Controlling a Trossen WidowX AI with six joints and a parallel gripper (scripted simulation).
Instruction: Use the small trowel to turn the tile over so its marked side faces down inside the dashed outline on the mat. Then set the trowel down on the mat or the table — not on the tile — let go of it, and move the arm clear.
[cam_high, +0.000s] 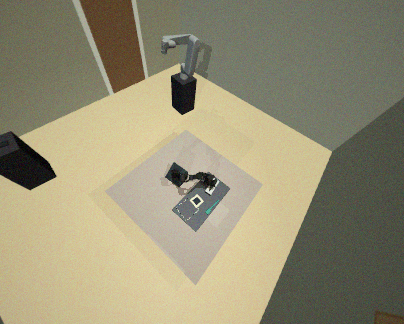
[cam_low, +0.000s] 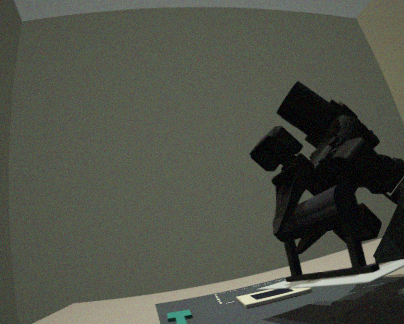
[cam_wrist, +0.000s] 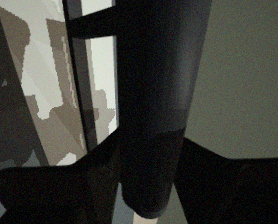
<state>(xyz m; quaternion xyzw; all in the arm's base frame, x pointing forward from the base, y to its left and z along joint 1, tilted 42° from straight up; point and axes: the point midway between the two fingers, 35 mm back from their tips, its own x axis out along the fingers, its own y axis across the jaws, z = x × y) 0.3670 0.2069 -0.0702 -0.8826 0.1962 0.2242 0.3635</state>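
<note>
The dark mat lies 160 mm to the right of my gripper tip and 110 mm below it. Also, from my gripper tip: tile: 30 mm behind, 230 mm to the right, 90 mm below.
</note>
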